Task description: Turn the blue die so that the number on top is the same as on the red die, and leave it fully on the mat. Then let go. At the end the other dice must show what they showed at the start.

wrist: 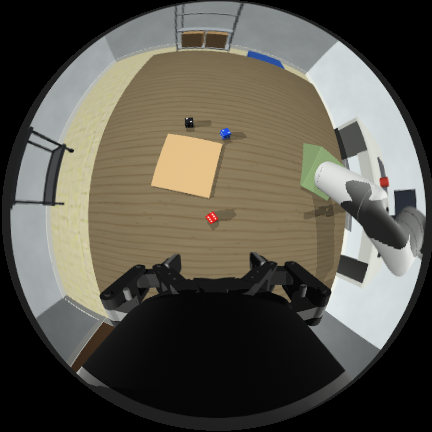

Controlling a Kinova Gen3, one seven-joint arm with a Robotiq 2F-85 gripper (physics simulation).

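Seen in the pictures: gripper, fingertip midpoint: [214, 261]; arm's base, origin of the base link: [325, 175].
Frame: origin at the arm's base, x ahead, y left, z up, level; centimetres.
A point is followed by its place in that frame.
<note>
The blue die [225, 133] {z -2.5, x 30.5, y -5.0 cm} lies on the wooden table just off the upper right corner of the tan mat [186, 166] {z -4.1, x 38.5, y 4.3 cm}. Its pips are too small to read for certain. The red die [212, 217] {z -2.5, x 31.4, y 15.3 cm} lies on the table below the mat, nearer the gripper; its upper face seems to show six pips. The black die [189, 122] {z -2.7, x 39.6, y -7.2 cm} lies on the table above the mat, left of the blue die. My gripper [214, 261] {z 9.5, x 31.7, y 20.1 cm} is open, with nothing between its fingers, at the lower middle of the view. It is above the table and apart from all the dice.
A green block with sloping faces [312, 159] {z 0.1, x 6.0, y -3.2 cm} stands at the right side of the table [130, 220] {z -4.5, x 51.1, y 18.1 cm}. The white and grey arm [340, 182] {z 8.2, x 5.5, y 4.7 cm} shows over its right part. A blue object [265, 59] and a metal rack are beyond the table's far edge.
</note>
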